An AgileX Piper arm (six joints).
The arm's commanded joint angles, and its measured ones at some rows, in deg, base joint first. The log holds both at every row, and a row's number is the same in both.
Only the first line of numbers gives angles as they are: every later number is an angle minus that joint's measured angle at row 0.
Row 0, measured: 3.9 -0.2 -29.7 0.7 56.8 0.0
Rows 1 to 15, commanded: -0.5 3.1 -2.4 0.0 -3.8 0.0; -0.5 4.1 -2.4 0.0 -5.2 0.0; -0.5 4.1 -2.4 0.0 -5.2 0.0; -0.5 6.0 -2.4 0.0 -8.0 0.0; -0.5 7.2 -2.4 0.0 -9.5 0.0; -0.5 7.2 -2.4 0.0 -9.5 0.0; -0.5 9.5 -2.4 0.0 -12.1 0.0; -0.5 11.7 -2.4 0.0 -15.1 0.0; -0.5 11.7 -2.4 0.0 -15.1 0.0; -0.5 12.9 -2.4 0.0 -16.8 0.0; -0.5 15.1 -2.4 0.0 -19.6 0.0; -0.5 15.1 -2.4 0.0 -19.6 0.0; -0.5 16.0 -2.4 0.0 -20.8 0.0; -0.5 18.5 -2.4 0.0 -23.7 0.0; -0.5 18.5 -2.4 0.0 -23.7 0.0
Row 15, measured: 0.0 16.0 -2.0 0.1 -19.0 0.0
